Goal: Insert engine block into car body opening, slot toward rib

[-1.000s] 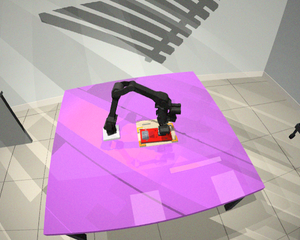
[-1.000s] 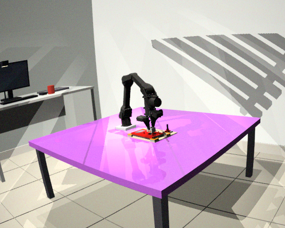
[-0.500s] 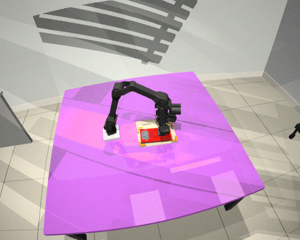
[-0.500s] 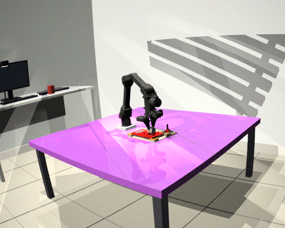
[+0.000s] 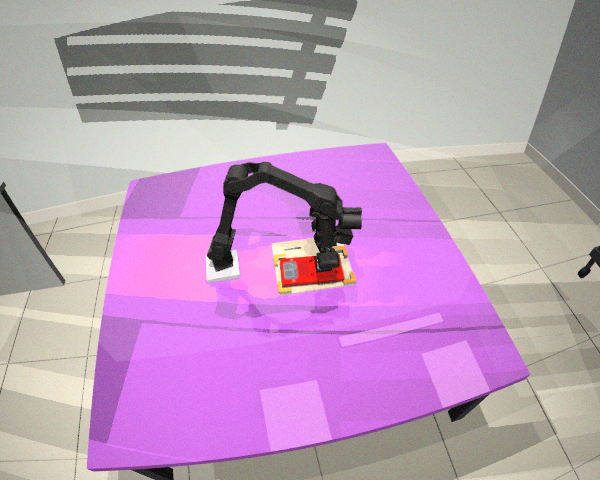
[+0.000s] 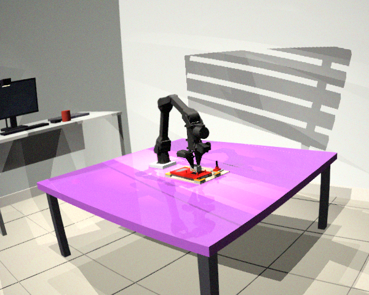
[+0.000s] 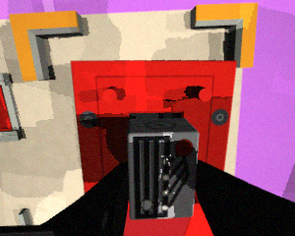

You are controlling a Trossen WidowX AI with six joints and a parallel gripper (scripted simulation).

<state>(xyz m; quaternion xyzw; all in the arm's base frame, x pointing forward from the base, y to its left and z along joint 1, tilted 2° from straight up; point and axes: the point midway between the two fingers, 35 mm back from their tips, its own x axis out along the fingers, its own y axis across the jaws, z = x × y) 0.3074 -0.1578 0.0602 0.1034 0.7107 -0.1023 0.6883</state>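
The grey engine block lies 10 mm below my gripper tip.
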